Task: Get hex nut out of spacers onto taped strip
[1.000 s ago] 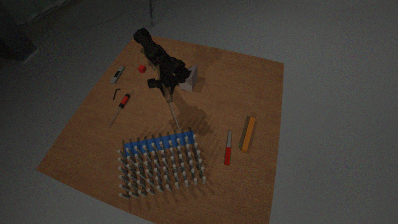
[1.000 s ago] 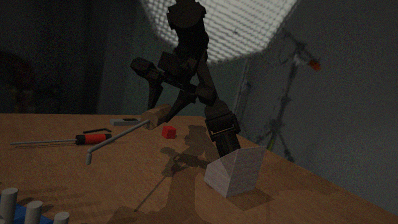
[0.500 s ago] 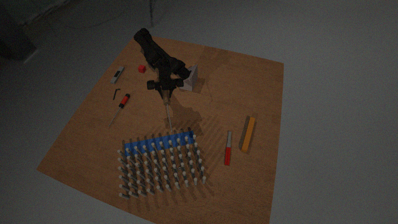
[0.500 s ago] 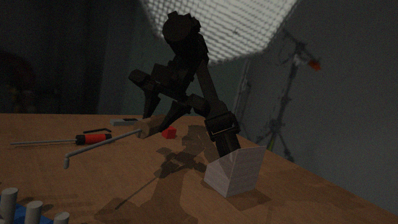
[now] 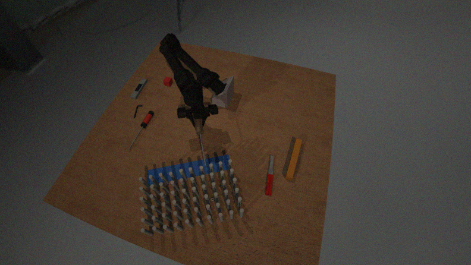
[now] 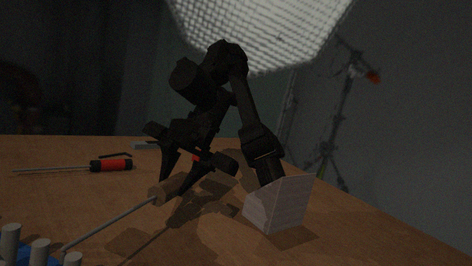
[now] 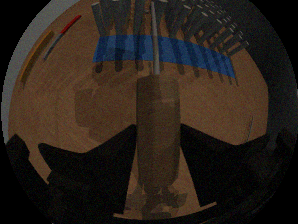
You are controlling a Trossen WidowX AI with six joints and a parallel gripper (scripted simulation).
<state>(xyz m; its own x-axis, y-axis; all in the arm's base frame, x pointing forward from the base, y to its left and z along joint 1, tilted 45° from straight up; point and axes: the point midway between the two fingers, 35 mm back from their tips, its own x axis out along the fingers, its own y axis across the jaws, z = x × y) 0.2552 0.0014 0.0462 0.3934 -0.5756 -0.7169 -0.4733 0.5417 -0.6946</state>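
The blue taped strip lies 190 mm ahead of my gripper tip and 100 mm below it. The rest, counted from my gripper tip: black hex key (430 mm to the right, 100 mm below, 80 mm behind); red-and-grey tool (390 mm to the left, 100 mm ahead, 90 mm below); red cube (340 mm to the right, 310 mm behind, 80 mm below).
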